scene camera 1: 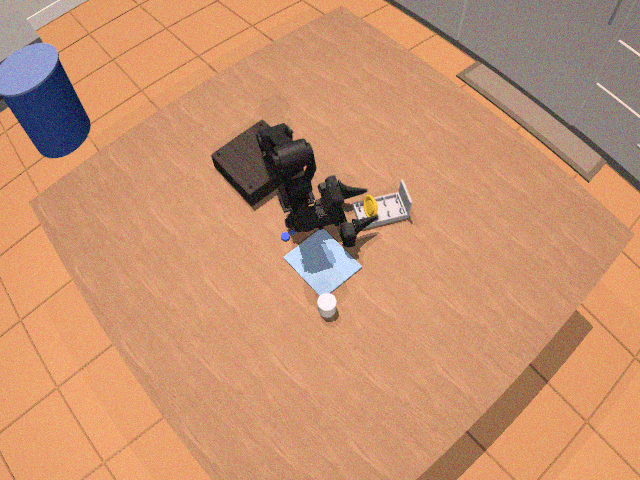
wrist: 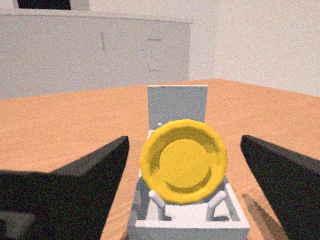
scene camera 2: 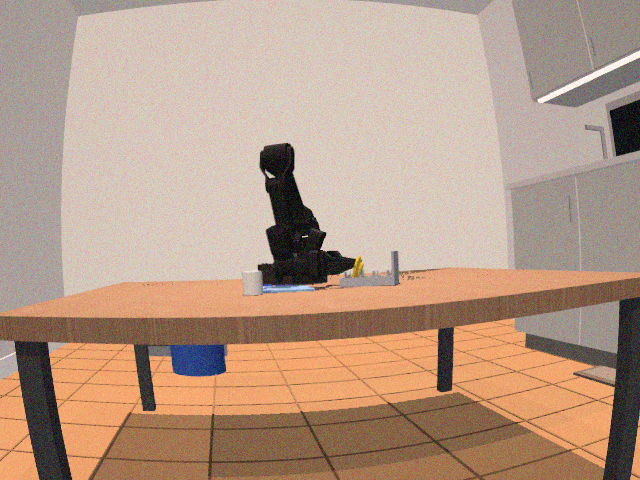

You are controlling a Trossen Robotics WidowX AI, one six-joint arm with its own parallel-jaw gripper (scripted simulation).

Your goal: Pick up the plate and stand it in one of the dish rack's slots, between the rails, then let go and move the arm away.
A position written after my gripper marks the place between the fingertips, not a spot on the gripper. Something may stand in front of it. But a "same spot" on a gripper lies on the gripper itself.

My gripper shows in scene camera 1, in the wrist view (184,141) and in scene camera 2. One and the same spot on my gripper: (scene camera 1: 347,192) is (scene camera 2: 342,258).
